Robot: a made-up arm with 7 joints.
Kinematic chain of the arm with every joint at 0, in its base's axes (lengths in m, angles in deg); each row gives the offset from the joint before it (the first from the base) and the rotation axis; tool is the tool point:
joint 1: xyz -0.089 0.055 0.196 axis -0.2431 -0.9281 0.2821
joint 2: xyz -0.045 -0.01 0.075 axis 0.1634 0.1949 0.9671
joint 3: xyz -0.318 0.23 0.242 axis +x
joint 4: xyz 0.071 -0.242 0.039 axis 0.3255 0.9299 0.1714
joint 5: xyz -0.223 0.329 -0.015 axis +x
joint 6: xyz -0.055 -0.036 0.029 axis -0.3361 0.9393 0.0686
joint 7: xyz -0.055 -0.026 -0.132 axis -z
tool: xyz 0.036 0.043 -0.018
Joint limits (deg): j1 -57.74..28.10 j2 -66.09..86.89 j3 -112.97..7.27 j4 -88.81..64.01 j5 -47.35..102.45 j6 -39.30..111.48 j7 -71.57..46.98
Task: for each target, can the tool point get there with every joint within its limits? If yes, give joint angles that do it. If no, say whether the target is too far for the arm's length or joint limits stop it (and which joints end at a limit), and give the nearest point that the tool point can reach.
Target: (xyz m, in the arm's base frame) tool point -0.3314 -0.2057 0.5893
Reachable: yes | joints -50.56 40.91 -64.30 -24.15 7.92 -7.49 -58.61
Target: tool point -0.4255 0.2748 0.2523
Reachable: yes | joints -24.72 -2.66 -6.26 -61.53 84.03 87.64 0.47
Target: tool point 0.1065 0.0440 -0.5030
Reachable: no: joint limits stop it (at a limit: joint 1, joint 2, joint 3, joint 4, joint 7) | nearest point 0.0485 0.1828 -0.0633 | short by 0.465 m
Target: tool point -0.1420 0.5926 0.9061
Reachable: yes | joints -38.90 -24.55 -38.33 18.31 10.84 96.14 18.81
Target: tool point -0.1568 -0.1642 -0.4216
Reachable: no: joint limits stop it (at a limit: joint 1, joint 5, joint 7) | nearest point -0.3264 -0.0317 -0.0262 | short by 0.450 m
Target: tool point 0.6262 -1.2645 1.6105
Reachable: no: too far | nearest point 0.2365 -0.6313 0.9425 | short by 1.000 m
